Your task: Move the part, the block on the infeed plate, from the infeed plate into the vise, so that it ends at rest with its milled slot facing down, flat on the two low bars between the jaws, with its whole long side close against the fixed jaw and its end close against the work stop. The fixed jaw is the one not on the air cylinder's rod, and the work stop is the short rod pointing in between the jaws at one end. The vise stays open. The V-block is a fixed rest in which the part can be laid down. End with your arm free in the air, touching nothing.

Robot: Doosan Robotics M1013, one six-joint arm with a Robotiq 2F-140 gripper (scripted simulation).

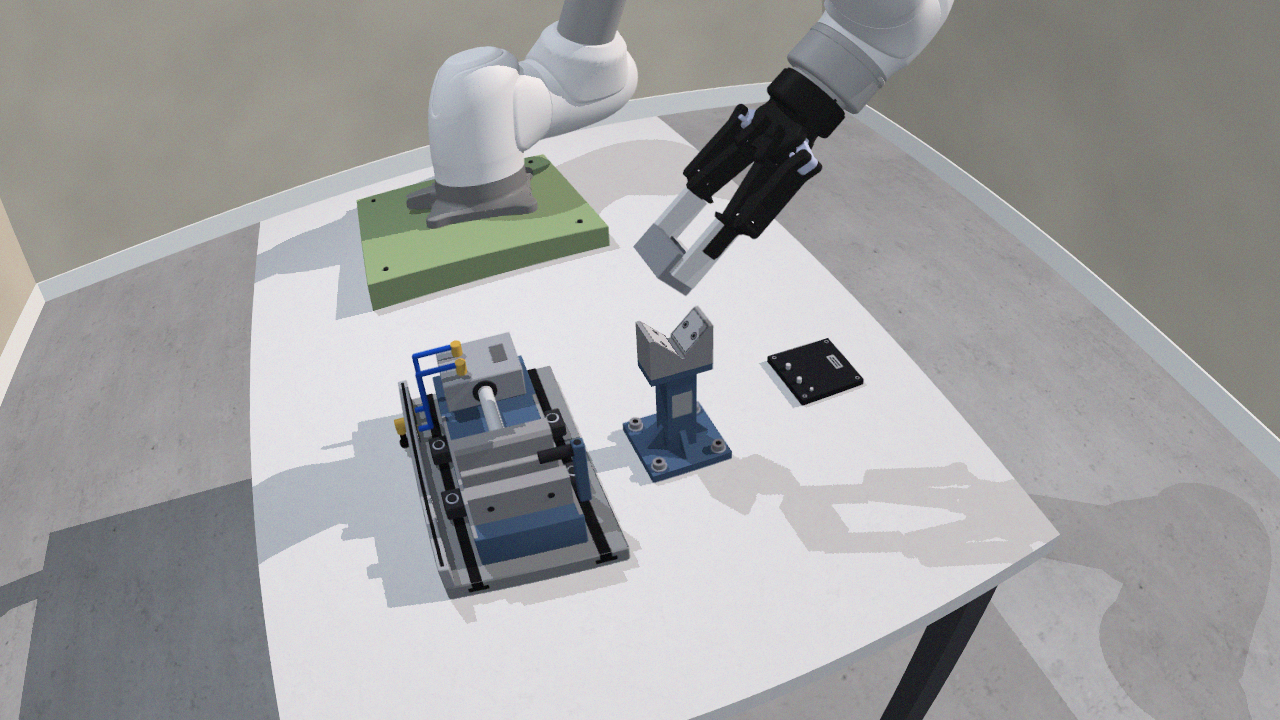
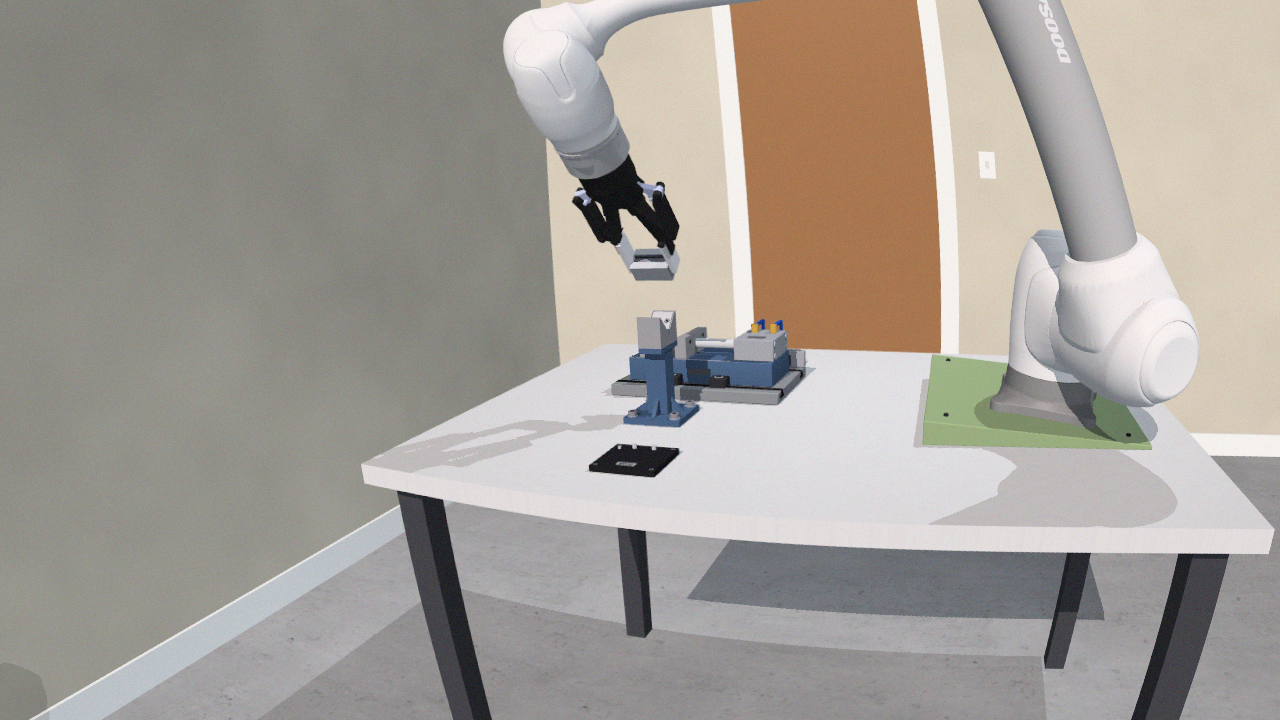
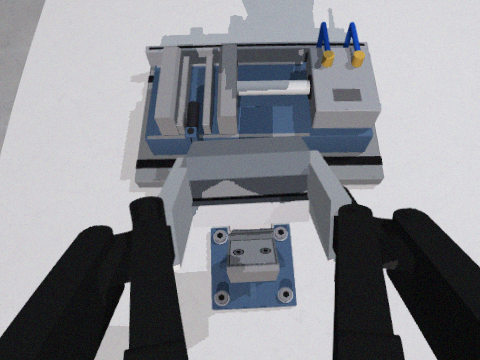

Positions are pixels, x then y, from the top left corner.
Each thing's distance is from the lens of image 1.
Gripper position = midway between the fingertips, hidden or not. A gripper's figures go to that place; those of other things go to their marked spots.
my gripper (image 1: 666,262): 82 cm
part (image 1: 661,253): 80 cm
black infeed plate (image 1: 810,362): 107 cm
The marked spots on the black infeed plate and the part are 33 cm apart.
